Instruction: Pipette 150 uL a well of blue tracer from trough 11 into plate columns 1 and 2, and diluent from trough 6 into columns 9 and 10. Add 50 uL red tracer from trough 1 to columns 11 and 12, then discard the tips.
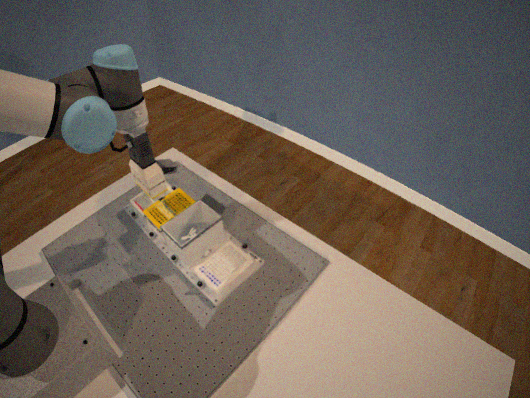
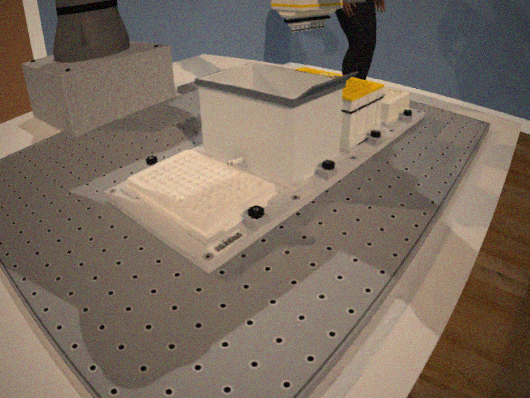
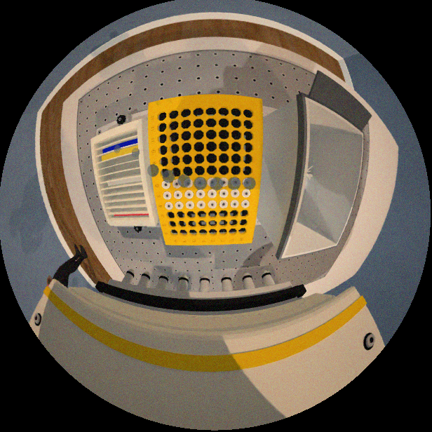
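Observation:
My pipetting head (image 1: 160,194) (image 2: 307,27) (image 3: 205,284) is raised above the deck near the tip rack. Its eight short nozzles are bare, with dark rings near their ends. The yellow tip rack (image 1: 170,206) (image 2: 365,89) (image 3: 256,130) shows three rows of white tips between dark empty holes. The white trough block (image 2: 395,106) (image 3: 151,200) stands beside it, with a blue strip (image 3: 120,146), a yellow strip (image 3: 119,154) and a red strip (image 3: 131,215). The white plate (image 1: 227,265) (image 2: 200,192) has blue wells (image 1: 214,280) along one edge; individual columns are blurred.
The tall waste bin (image 2: 245,120) (image 3: 297,175) stands between rack and plate, with white used tips (image 1: 189,233) (image 3: 309,171) inside. Black knobs (image 2: 256,212) line the base plate. A person's legs (image 2: 359,45) (image 3: 72,262) show beyond the table. Translucent grey discs (image 3: 216,183) overlay the rack.

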